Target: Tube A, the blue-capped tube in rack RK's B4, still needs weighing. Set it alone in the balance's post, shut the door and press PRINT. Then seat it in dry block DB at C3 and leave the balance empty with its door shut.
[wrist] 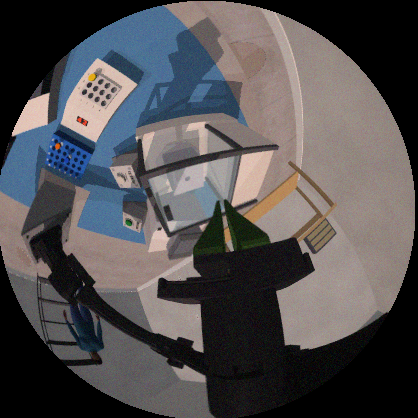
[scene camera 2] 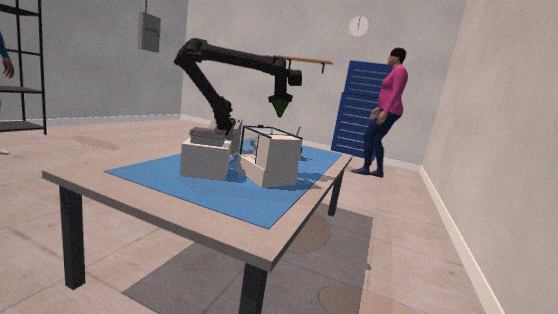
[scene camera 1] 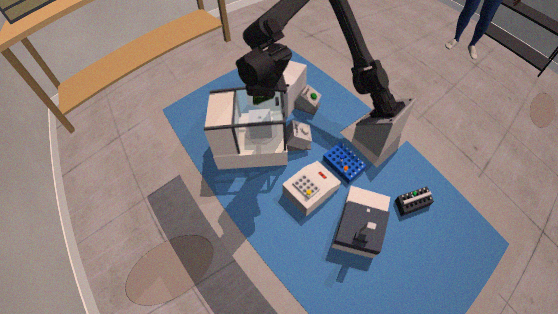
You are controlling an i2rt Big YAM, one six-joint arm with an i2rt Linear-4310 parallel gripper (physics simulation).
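Frame: origin at the arm's base, x ahead, y left, z up, level; millimetres.
Seen in the pictures: gripper, fingertip midpoint: (wrist: 221,203) (scene camera 2: 279,117) (scene camera 1: 254,103); arm's base, origin of the base link: (wrist: 45,239) (scene camera 2: 225,126) (scene camera 1: 388,111).
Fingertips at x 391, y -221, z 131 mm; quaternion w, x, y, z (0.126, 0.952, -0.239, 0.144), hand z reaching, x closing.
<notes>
Offsets run from my fingertips to a thing's top centre. "pt": to the spot under its first point.
My gripper (scene camera 1: 259,100) (scene camera 2: 280,116) (wrist: 221,203) is shut, its green fingertips together with nothing between them. It points down, high over the balance {dy -42, dx -41, dz -51 mm} (scene camera 1: 250,160) (scene camera 2: 282,162) (wrist: 256,170), a white body with a black-framed glass chamber. I cannot tell how its door stands. The blue rack {dy +208, dx -189, dz -244 mm} (scene camera 1: 356,172) (wrist: 62,164) holds an orange-capped tube {dy +235, dx -159, dz -219 mm} (scene camera 1: 346,168) (wrist: 58,146) and what looks like the small blue-capped tube {dy +199, dx -179, dz -219 mm} (scene camera 1: 343,158) (wrist: 68,157); its hole label is unreadable. The dry block {dy +201, dx -37, dz -204 mm} (scene camera 1: 327,185) (wrist: 95,120) is white with a red display and holds a yellow-capped tube {dy +226, dx +6, dz -186 mm} (scene camera 1: 309,192) (wrist: 92,77).
Beside the balance stand a box with a green button (scene camera 1: 314,96) (wrist: 129,222) and a knob box {pt dy +44, dx -143, dz -201 mm} (scene camera 1: 300,131) (wrist: 125,174). A white box {dy -156, dx -255, dz -84 mm} (scene camera 2: 205,162) carries a grey tray {dy -209, dx -232, dz -84 mm} (scene camera 2: 207,136). A dark-lidded device {pt dy +407, dx -30, dz -194 mm} (scene camera 1: 360,225) and a black rack {dy +490, dx -260, dz -226 mm} (scene camera 1: 415,201) stand beyond the dry block.
</notes>
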